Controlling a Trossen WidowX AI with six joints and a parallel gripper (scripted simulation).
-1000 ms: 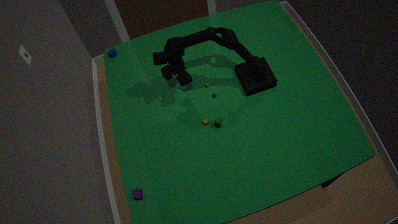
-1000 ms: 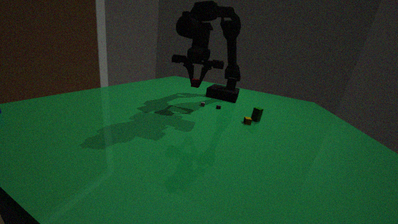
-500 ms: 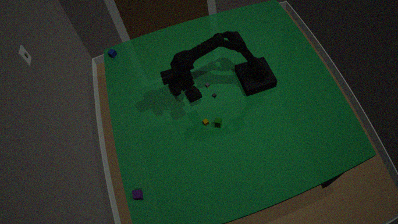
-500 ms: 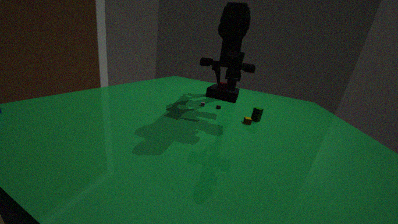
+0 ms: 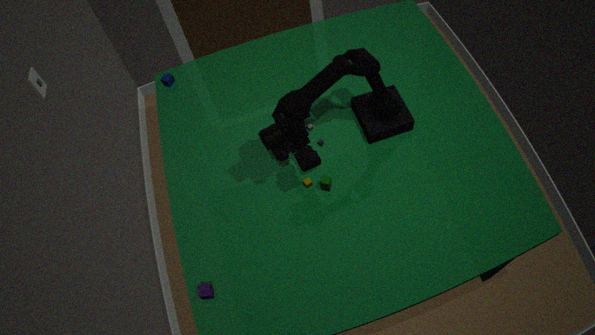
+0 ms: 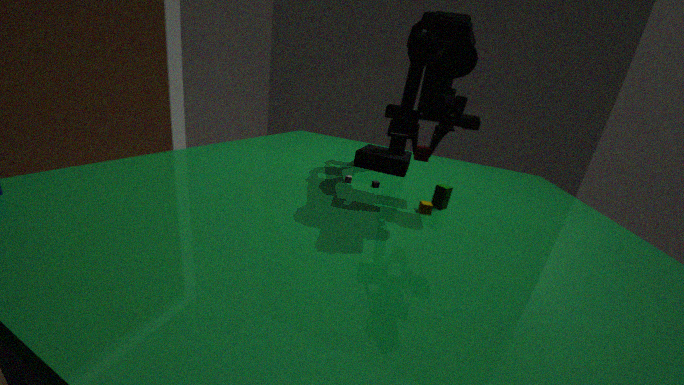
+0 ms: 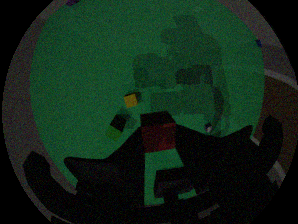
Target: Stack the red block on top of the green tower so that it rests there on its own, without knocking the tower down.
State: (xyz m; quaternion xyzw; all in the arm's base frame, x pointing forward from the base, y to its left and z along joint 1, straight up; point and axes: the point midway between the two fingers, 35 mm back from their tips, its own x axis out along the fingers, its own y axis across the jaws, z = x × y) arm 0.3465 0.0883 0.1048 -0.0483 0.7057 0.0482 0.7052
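Right now my gripper tip is 11 cm above the yellow block and 4 cm to the right of it. The rest, counted from my gripper tip: red block 1 cm above; then white block 18 cm to the right, 12 cm below, 7 cm behind; then dark block 12 cm below, 10 cm to the right, 9 cm behind.
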